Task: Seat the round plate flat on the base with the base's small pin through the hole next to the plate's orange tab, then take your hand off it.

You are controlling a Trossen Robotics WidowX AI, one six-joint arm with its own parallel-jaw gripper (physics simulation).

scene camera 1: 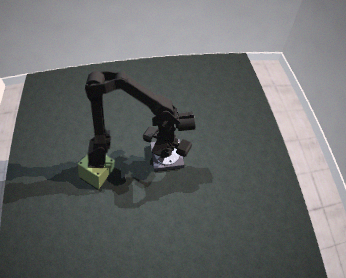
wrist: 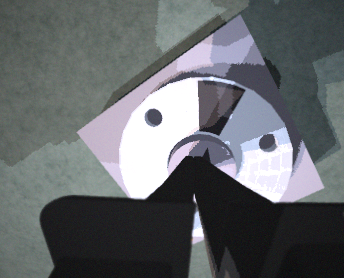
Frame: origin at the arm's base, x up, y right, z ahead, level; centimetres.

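Where they show: gripper, fingertip midpoint: point(wrist: 192, 163); arm's base at its link origin: point(scene camera 1: 96, 161).
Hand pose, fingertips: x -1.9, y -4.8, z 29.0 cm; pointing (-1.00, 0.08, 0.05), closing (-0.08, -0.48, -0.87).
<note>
Each offset is from my fingertips to the top centre of the thing. Level surfaces: height alone.
The round white plate {dy -0.7, dx +1.2, dz -0.2 cm} point(scene camera 1: 173, 158) point(wrist: 142, 150) lies on the square pale-lilac base {dy -0.8, dx +0.0, dz -0.2 cm} point(scene camera 1: 170, 168) point(wrist: 100, 136). It looks roughly flat, inside the base's outline. In the wrist view, two dark holes, a dark wedge-shaped patch and the large centre opening show; part of a dark arrow mark shows through that opening. My gripper point(scene camera 1: 163, 151) point(wrist: 192, 163) is shut with nothing between the fingers. Its tips are over the plate's centre opening; I cannot tell whether they touch anything. The fingers hide the near part of the plate. The orange tab, its hole and the small pin do not show.
A yellow-green block point(scene camera 1: 93, 176) is at the foot of my arm, left of the base. The dark green mat {dx -4.1 cm} point(scene camera 1: 240, 215) lies under both. Pale tiled floor point(scene camera 1: 300, 150) runs along the right, with grey walls behind. Arm shadows fall across the mat.
</note>
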